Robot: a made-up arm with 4 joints.
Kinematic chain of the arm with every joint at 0, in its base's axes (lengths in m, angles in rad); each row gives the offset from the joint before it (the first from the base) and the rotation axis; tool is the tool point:
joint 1: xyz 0 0 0.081 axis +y
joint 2: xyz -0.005 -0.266 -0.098 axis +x
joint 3: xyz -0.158 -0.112 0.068 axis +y
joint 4: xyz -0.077 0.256 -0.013 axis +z
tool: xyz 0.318 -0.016 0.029
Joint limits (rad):
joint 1: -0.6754..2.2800
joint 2: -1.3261..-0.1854
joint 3: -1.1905..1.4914
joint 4: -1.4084..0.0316
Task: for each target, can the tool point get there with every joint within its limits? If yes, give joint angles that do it. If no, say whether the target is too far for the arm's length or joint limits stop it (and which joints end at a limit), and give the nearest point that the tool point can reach.
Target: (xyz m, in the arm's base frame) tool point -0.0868 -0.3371 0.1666
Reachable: yes | joints 0.3022 -0.5984 -0.0563 -1.0909
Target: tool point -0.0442 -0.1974 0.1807
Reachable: yes | joints 0.2962 -0.8669 -0.7167 -0.7900
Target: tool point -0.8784 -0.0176 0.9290
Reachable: no: too far | nearest point -0.2425 -0.2145 0.3151 | short by 0.905 m
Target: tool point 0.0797 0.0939 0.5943
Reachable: no: joint limits stop it (at a limit: joint 2, joint 3, joint 4) | nearest point 0.0293 -0.0754 0.2698 | short by 0.369 m
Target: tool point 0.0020 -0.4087 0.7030
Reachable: no: joint limits stop it (at a limit: joint 1, joint 3, joint 4) | nearest point -0.1424 -0.3591 0.3717 | short by 0.365 m
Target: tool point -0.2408 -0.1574 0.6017
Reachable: no: joint limits stop it (at a limit: joint 1, joint 3, joint 4) | nearest point -0.1528 -0.2114 0.3807 | short by 0.244 m
